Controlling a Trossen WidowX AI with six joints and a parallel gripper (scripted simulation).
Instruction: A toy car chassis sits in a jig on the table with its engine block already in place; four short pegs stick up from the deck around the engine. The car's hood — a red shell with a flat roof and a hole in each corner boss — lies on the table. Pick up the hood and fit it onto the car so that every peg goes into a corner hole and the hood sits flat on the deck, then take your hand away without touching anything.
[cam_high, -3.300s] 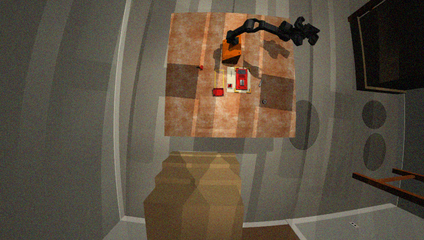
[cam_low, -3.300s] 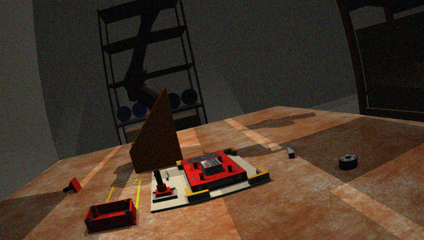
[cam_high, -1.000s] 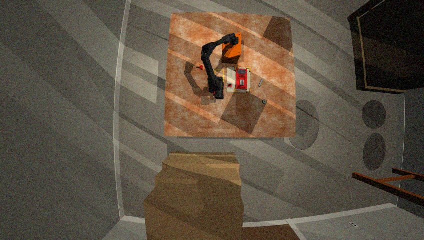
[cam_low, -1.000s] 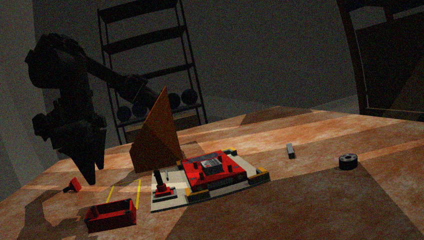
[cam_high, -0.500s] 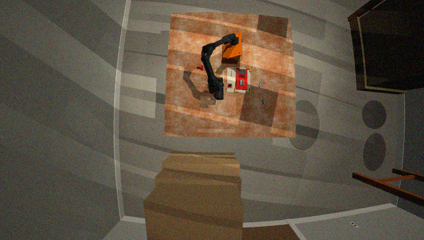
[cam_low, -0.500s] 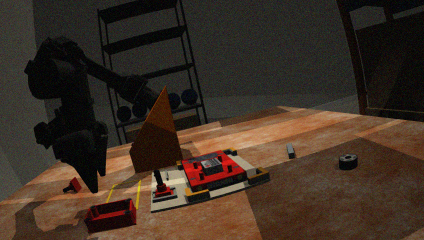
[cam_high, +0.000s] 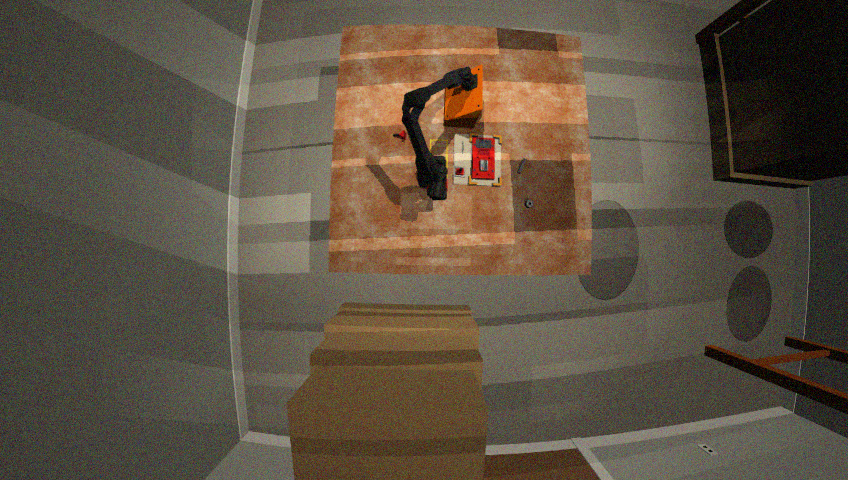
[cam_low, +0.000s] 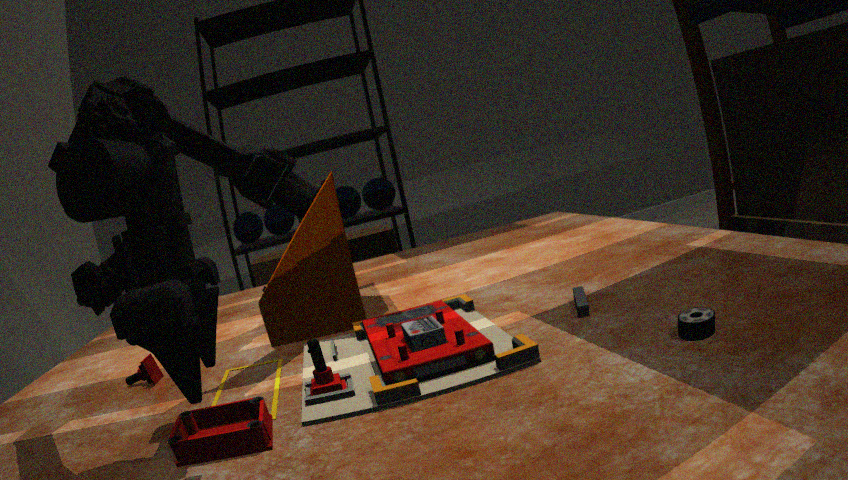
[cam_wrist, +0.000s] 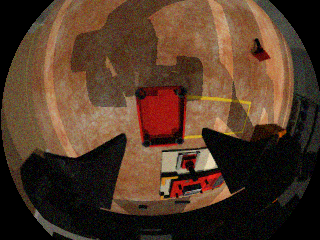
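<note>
Now: the red hood 5 cm below my gripper tip. Round my gripper tip: grey bar: 41 cm to the left, 12 cm behind, 6 cm below; then grey engine block: 22 cm to the left, 10 cm behind, 4 cm below; then black post: 10 cm to the left, 7 cm behind, 3 cm below.
</note>
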